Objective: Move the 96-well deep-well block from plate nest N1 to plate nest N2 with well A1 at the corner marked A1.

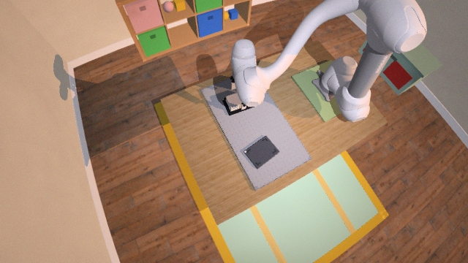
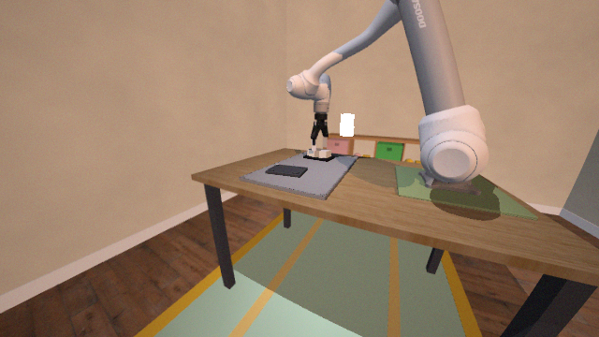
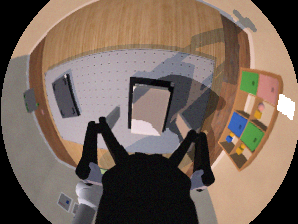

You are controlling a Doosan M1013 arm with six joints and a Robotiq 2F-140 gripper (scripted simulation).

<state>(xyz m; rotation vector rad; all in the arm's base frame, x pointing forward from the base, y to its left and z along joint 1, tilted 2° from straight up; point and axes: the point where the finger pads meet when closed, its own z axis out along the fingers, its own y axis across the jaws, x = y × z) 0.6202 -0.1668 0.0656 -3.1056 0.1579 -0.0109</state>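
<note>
The white deep-well block is 3 cm below my hand. Also, from my hand: dark nest N2: 3 cm ahead, 34 cm to the left, 6 cm below; nest n1: 6 cm below.
</note>
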